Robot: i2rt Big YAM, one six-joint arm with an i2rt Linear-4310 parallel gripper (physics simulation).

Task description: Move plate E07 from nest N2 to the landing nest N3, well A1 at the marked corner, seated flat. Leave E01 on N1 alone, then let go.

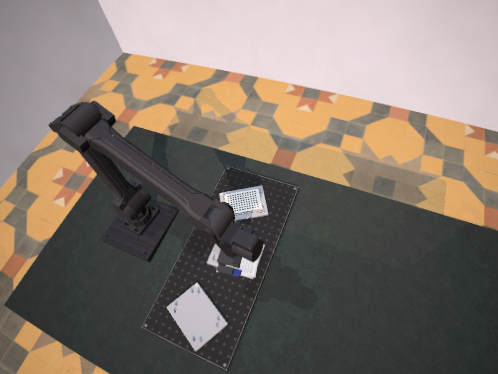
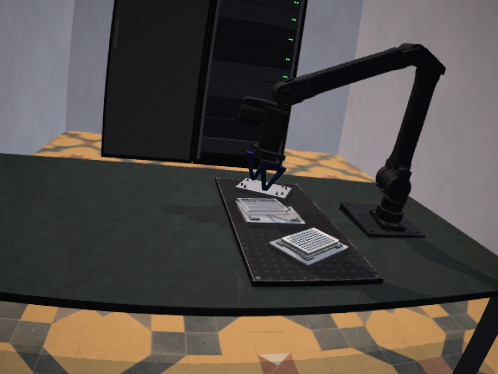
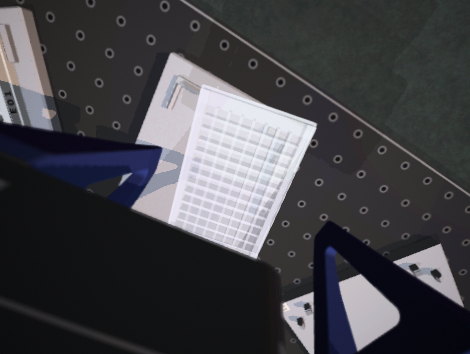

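Note:
My gripper (image 2: 258,184) (image 3: 243,195) is open and empty, its blue fingers spread above plate E07. E07 (image 1: 249,268) (image 2: 261,205) (image 3: 245,150), clear with a grid of wells, lies off-centre on nest N2 (image 1: 214,256) (image 2: 292,217) (image 3: 155,120), shifted to one side and overhanging its edge; whether it is slightly tilted is unclear. Its well A1 cannot be made out. Landing nest N3 (image 1: 197,316) (image 2: 261,187) (image 3: 367,305) is a bare white plate with small pegs. Plate E01 (image 1: 243,200) (image 2: 311,241) (image 3: 10,111) sits on nest N1 (image 1: 263,213) (image 2: 277,245).
The nests stand in a row on a black perforated board (image 1: 165,327) (image 2: 260,274) (image 3: 115,35) on the dark green table (image 1: 375,280) (image 2: 125,240). The arm's base plate (image 1: 122,240) (image 2: 362,220) stands beside the board. A dark cabinet (image 2: 155,80) stands behind.

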